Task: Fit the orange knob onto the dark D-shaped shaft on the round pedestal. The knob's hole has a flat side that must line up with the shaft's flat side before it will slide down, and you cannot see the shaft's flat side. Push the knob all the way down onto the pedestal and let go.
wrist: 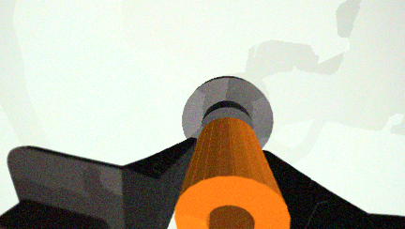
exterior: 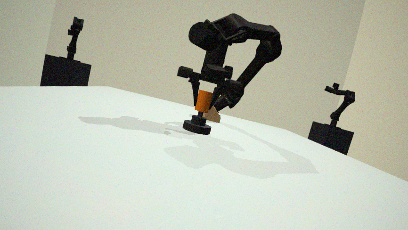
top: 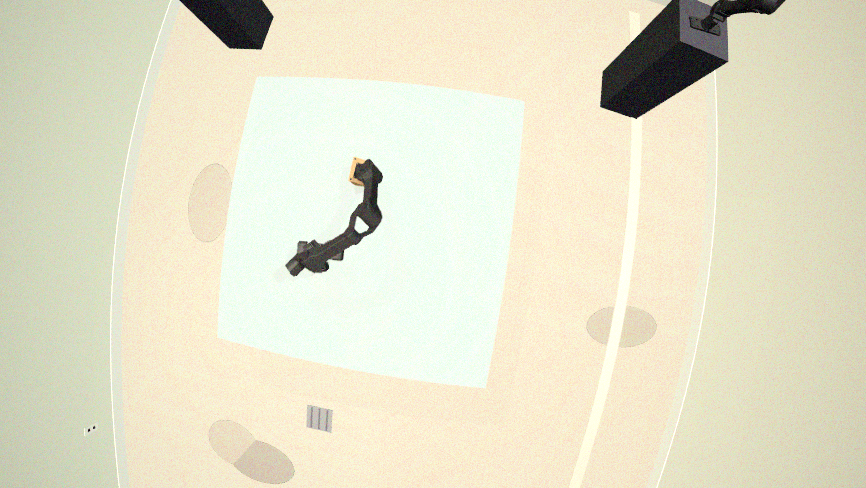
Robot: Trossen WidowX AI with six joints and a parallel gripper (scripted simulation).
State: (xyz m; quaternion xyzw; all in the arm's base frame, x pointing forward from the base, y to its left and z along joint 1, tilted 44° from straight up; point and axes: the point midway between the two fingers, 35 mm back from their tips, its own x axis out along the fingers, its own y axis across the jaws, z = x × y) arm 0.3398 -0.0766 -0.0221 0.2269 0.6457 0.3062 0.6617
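The orange knob lies 2 cm above my gripper tip. From my gripper tip the other things lie so: dark round pedestal (4 cm below).
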